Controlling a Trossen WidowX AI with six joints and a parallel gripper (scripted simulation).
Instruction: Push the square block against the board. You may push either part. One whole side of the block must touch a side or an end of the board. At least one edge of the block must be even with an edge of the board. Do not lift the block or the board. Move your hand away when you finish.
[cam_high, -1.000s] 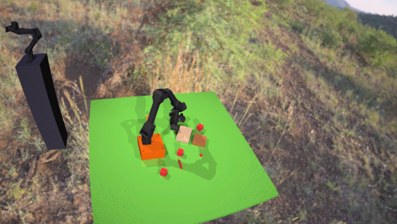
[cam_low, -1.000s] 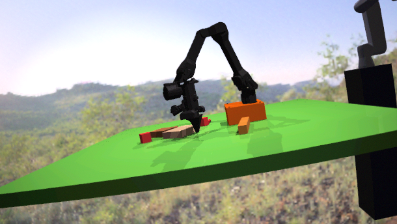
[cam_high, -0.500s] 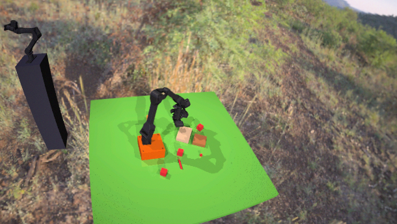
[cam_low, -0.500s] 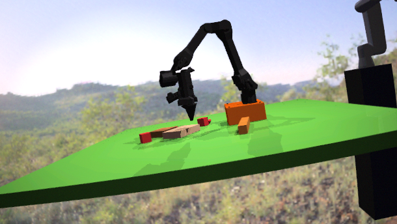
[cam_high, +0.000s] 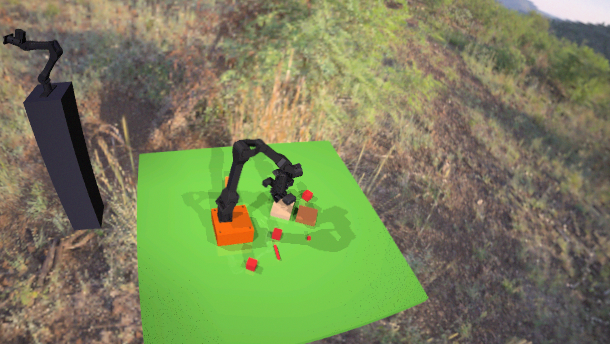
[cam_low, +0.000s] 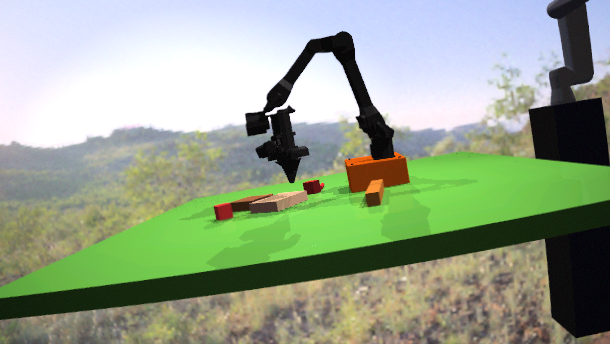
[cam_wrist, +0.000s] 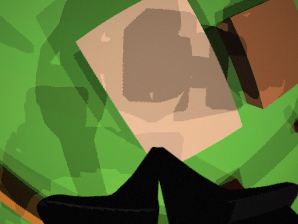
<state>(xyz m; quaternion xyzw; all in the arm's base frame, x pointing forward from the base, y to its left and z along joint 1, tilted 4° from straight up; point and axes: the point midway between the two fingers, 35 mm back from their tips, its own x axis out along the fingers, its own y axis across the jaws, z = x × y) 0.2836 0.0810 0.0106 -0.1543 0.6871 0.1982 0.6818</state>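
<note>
The tan flat piece lies 50 mm ahead of my gripper tip, 10 mm to the left of it and 50 mm below it. The rest, counted from my gripper tip: brown flat piece: 150 mm ahead, 70 mm to the right, 50 mm below; then small orange block: 220 mm behind, 150 mm to the left, 40 mm below; then thin red bar: 70 mm behind, 260 mm to the right, 50 mm below.
</note>
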